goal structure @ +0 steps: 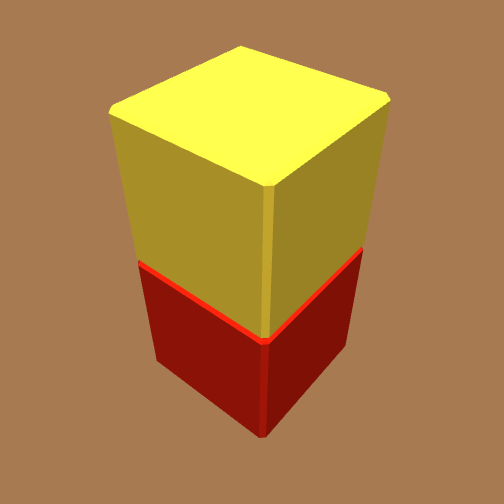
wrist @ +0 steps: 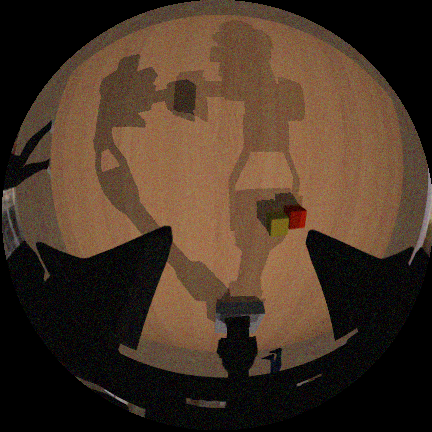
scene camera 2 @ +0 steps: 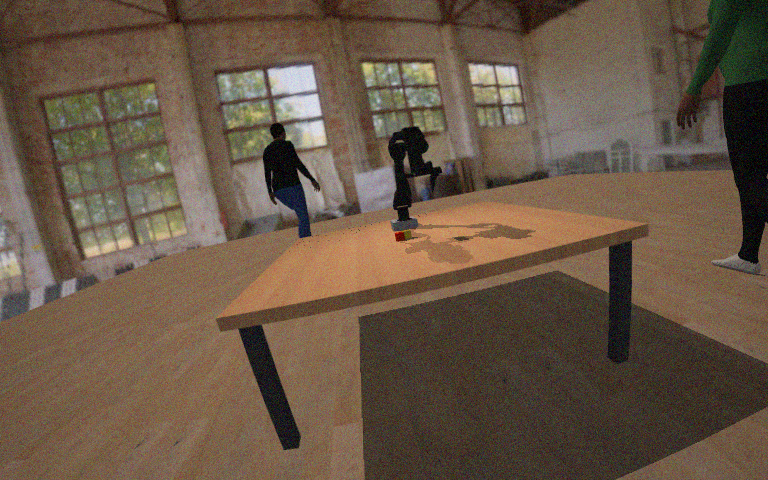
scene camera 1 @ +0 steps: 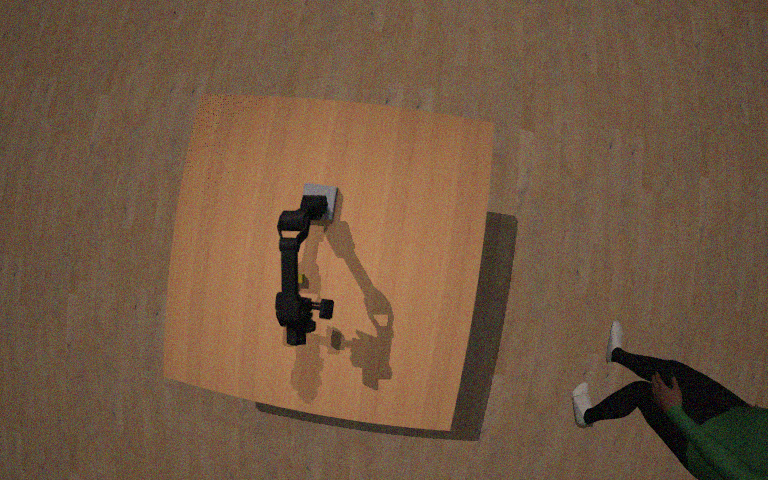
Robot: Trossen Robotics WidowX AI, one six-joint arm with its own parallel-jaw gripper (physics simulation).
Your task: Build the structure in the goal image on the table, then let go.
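Where they show: gripper, between the fingertips: [wrist: 243, 235] [scene camera 2: 422, 194] [scene camera 1: 309, 302]; arm's base, origin of its link: [wrist: 237, 322] [scene camera 2: 404, 219] [scene camera 1: 317, 205].
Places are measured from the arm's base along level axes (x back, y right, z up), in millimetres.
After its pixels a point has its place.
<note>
A red cube [scene camera 2: 399, 236] @[x -297, y 135, z -23 mm] [wrist: 296, 218] @[x -283, y 125, z -10 mm] and a yellow cube [scene camera 1: 301, 278] @[x -271, y 80, z -10 mm] [scene camera 2: 407, 234] @[x -289, y 95, z -24 mm] [wrist: 279, 226] @[x -274, y 93, z -10 mm] lie side by side on the wooden table [scene camera 1: 419, 186] @[x 57, y -390, z -43 mm] [scene camera 2: 317, 266] @[x -389, y 497, z -43 mm] [wrist: 350, 150] @[x -404, y 302, z -43 mm], touching or nearly so. In scene camera 1 the arm hides the red cube and part of the yellow one. My gripper [wrist: 243, 235] @[x -346, y 22, z 132 mm] is open and empty, high above the table. In the wrist view both cubes show between its wide-spread fingers, nearer the right one. In scene camera 2 the arm is folded high above its base.
The grey arm base [scene camera 1: 317, 189] @[x 62, y -1, z 2 mm] [scene camera 2: 403, 224] @[x -42, y 22, z -17 mm] stands on the table close to the cubes. Shadows of the arm cross the table and the cubes. A person in green [scene camera 1: 722, 438] [scene camera 2: 747, 50] and a person in black [scene camera 2: 280, 164] are on the floor away from the table.
</note>
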